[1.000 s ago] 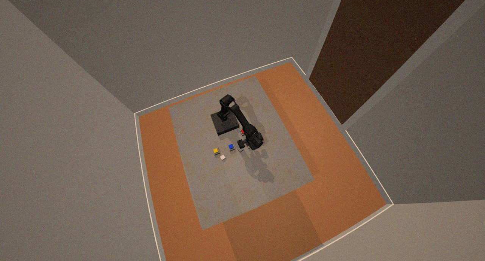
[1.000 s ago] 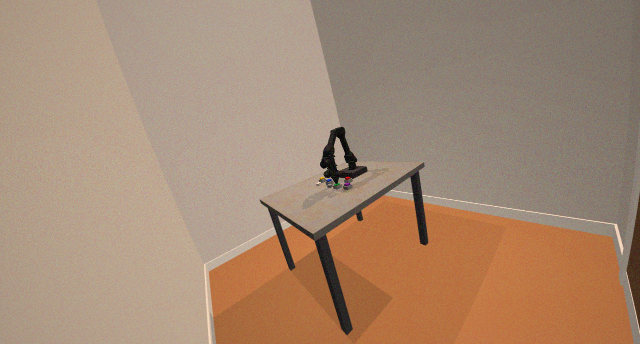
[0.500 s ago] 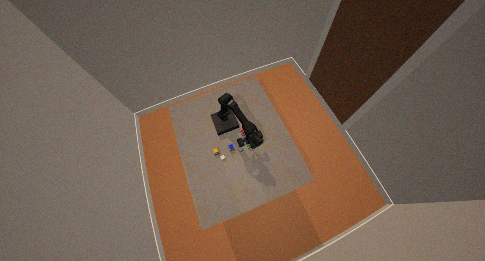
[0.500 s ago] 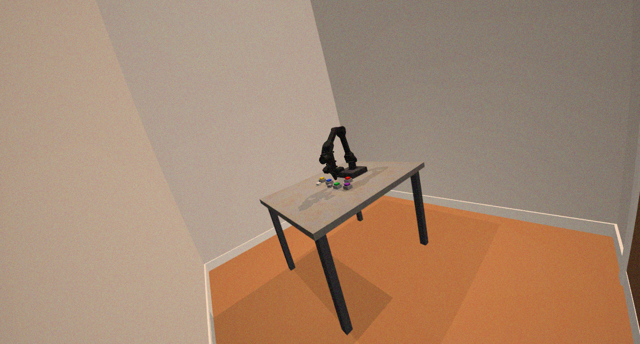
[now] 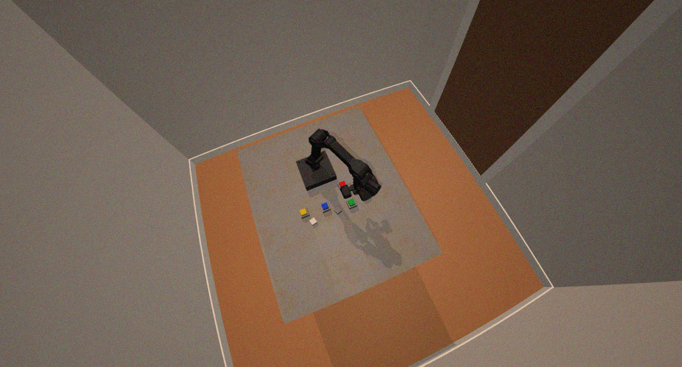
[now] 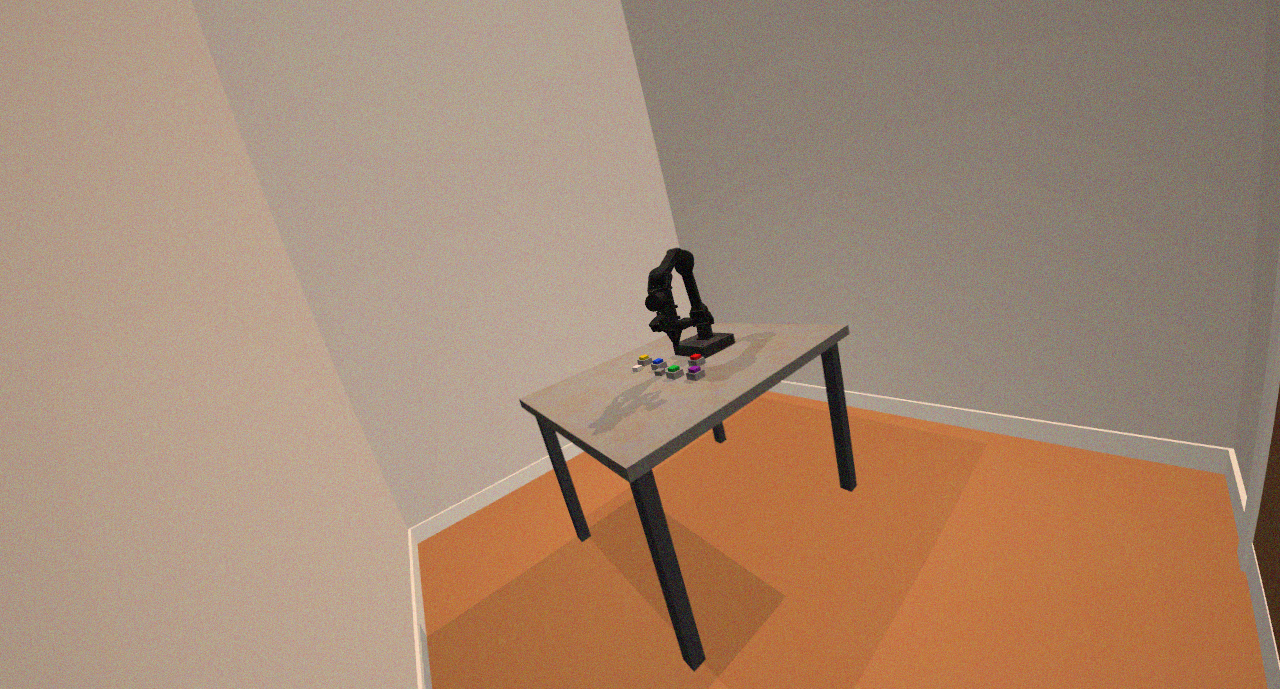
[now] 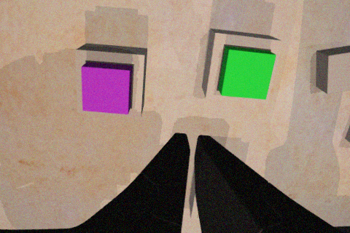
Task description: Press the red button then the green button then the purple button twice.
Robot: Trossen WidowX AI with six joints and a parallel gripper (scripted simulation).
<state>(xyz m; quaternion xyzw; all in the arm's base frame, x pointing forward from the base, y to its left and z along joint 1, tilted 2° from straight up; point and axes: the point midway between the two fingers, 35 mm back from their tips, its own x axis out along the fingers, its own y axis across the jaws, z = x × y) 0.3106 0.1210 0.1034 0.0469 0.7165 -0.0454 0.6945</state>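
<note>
My gripper tip is 9 cm above the purple button, 5 cm to the right of it and 1 cm past it. Also, from my gripper tip: grey block: 13 cm to the right, 11 cm below; green button: 9 cm below, 5 cm to the right; red button: 12 cm behind, 9 cm below, 4 cm to the right.
</note>
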